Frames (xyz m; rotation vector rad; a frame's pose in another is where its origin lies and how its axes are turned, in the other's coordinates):
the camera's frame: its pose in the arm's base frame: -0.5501 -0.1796 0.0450 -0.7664 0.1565 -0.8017
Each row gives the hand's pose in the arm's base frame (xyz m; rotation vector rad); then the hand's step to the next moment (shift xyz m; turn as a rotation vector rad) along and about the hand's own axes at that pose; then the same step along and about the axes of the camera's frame.
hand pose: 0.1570 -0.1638 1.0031 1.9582 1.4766 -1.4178
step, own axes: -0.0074 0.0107 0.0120 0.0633 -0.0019 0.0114
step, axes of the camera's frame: 0.0138 -0.0041 -0.0103 -0.0340 0.0458 -0.0298
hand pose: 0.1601 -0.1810 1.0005 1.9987 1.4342 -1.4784
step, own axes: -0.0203 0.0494 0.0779 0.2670 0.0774 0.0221
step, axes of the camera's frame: 0.0542 -0.0193 -0.0749 -0.0707 0.2438 -0.1155
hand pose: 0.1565 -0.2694 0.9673 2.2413 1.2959 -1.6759
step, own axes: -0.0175 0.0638 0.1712 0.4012 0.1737 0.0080
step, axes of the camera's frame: 0.0193 -0.0595 -0.1725 -0.0519 0.3976 -0.1745
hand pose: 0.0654 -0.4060 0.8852 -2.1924 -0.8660 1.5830
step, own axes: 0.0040 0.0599 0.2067 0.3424 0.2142 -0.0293
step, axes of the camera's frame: -0.0929 -0.0590 -0.1850 0.0222 0.3660 -0.1718
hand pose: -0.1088 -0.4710 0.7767 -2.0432 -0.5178 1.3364
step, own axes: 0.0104 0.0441 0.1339 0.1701 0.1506 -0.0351
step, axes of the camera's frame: -0.1042 -0.0133 -0.0946 0.0463 0.1922 -0.1173
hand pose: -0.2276 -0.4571 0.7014 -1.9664 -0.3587 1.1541
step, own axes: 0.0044 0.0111 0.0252 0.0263 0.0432 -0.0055
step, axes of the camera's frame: -0.0224 0.0035 -0.0162 0.0117 0.0325 -0.0373
